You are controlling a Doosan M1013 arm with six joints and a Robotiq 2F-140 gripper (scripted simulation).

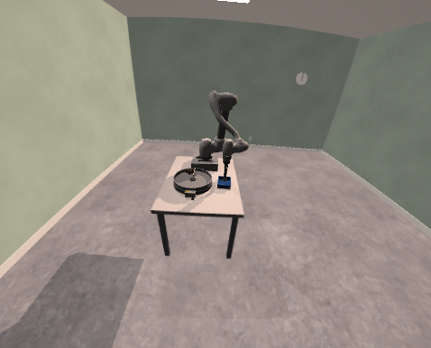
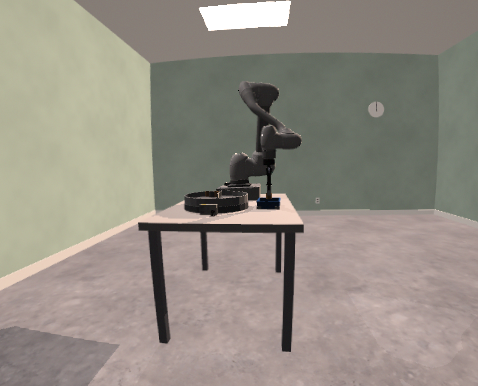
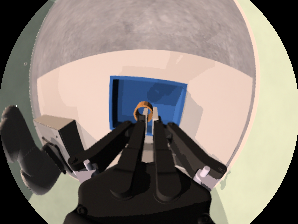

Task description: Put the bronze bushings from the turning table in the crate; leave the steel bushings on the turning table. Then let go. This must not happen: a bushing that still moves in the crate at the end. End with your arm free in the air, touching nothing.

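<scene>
The blue crate is 1 cm behind my hand and 9 cm below it. Round my hand: round turning table (2 cm ahead, 35 cm to the right, 6 cm below).
</scene>
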